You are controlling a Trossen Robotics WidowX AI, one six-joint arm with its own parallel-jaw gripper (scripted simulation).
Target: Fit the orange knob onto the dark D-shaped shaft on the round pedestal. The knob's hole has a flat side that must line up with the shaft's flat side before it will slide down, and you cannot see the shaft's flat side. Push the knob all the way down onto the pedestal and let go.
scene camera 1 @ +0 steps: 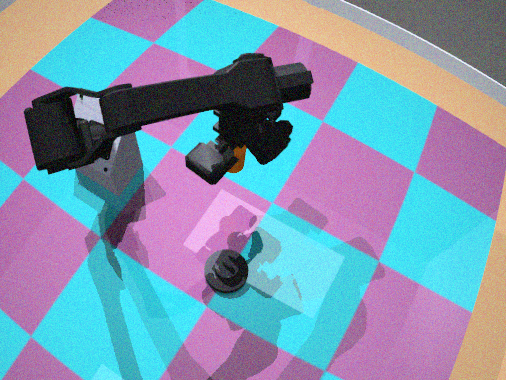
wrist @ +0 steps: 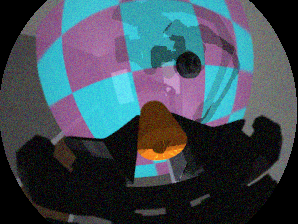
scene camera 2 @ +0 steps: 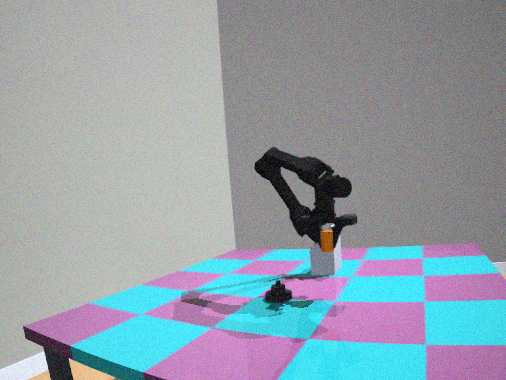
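There is my gripper [scene camera 1: 233,160] [wrist: 154,116] [scene camera 2: 327,248], visible in scene camera 1, the wrist view and scene camera 2. It is holding an orange knob [wrist: 160,137].
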